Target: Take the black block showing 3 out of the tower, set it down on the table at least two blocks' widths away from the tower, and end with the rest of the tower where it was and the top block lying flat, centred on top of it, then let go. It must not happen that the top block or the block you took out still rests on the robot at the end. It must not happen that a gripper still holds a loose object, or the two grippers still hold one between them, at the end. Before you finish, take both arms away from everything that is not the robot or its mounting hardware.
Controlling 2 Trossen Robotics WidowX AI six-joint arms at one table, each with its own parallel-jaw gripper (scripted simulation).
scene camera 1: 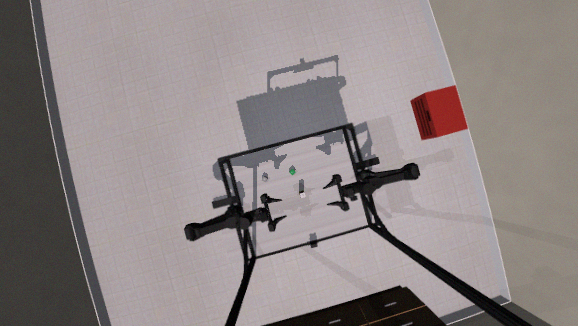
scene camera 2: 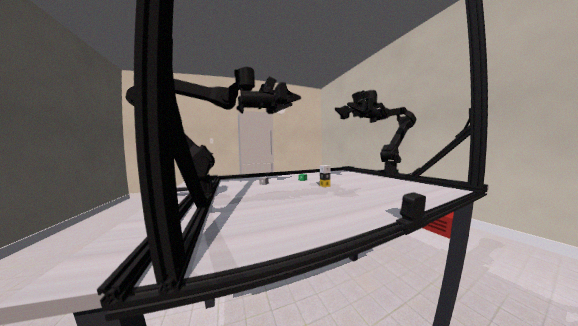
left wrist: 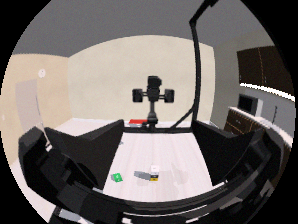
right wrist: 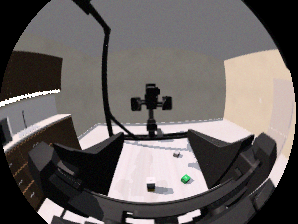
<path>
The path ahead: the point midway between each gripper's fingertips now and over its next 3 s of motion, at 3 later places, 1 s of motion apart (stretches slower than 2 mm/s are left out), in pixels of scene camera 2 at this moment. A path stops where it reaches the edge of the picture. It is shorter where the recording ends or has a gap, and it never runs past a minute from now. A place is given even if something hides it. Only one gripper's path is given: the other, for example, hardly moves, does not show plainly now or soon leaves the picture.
The left gripper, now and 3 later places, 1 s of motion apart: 296, 101; 318, 139; 318, 157; 324, 157
</path>
